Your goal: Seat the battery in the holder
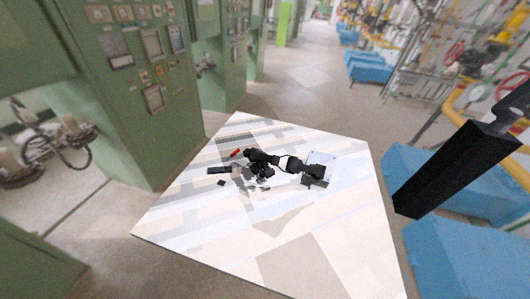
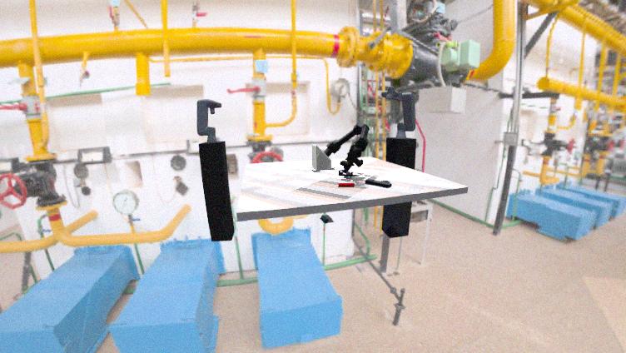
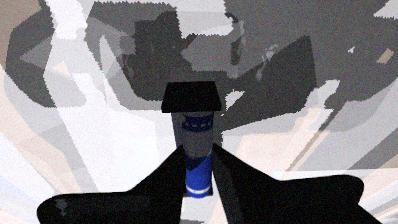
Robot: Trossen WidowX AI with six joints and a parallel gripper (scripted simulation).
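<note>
The battery lies 1 cm above my gripper tip. The rest, counted from my gripper tip: black square 24 cm ahead, 19 cm to the left, 2 cm below; red-handled screwdriver 30 cm ahead, 5 cm to the right, 1 cm below.
</note>
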